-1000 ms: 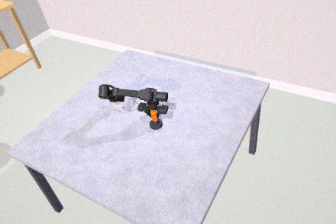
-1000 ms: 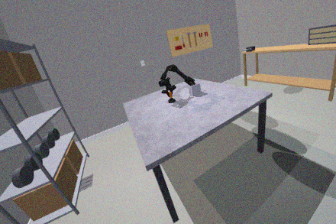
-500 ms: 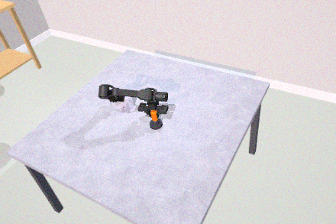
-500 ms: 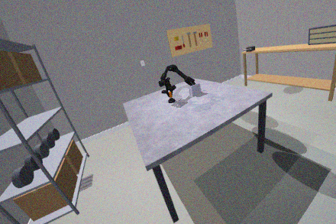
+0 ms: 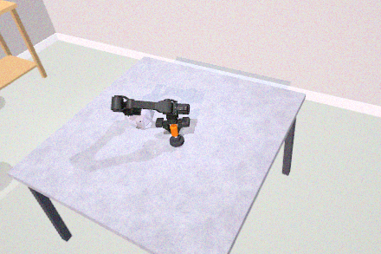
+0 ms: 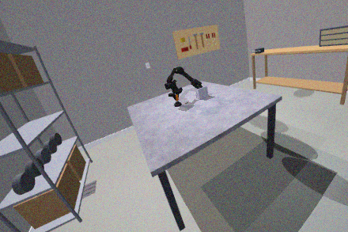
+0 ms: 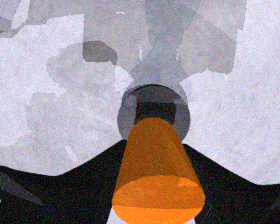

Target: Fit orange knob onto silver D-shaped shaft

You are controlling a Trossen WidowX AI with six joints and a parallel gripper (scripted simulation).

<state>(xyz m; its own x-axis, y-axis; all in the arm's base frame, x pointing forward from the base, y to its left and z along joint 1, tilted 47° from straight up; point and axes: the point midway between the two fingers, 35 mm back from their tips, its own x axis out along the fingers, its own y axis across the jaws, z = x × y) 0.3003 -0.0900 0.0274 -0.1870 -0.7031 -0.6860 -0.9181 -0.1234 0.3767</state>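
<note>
My gripper tip is 3 cm below the orange knob. The rest, counted from my gripper tip: dark round pedestal (4 cm below).
</note>
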